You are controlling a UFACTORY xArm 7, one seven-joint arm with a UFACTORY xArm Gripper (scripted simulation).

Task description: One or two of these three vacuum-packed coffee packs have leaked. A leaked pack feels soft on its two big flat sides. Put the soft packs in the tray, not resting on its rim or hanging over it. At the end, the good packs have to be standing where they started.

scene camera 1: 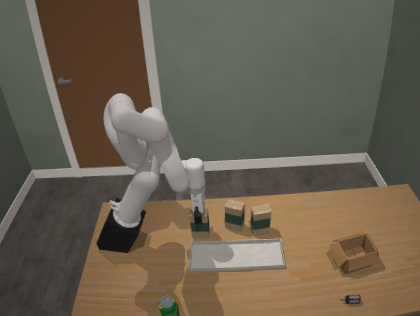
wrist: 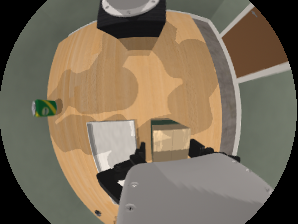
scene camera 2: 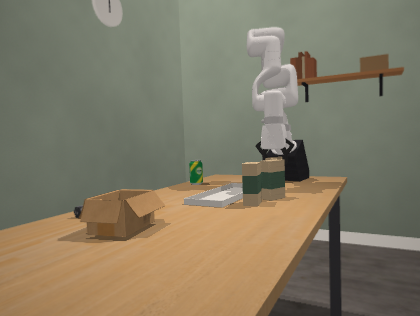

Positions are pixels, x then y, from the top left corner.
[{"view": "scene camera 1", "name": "tray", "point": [239, 254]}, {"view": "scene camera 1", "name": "cardboard box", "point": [356, 246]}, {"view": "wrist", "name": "my gripper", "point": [168, 149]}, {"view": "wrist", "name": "tray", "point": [111, 142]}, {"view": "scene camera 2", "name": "my gripper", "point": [274, 164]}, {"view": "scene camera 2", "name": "tray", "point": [222, 196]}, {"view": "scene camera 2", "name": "cardboard box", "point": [102, 210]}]
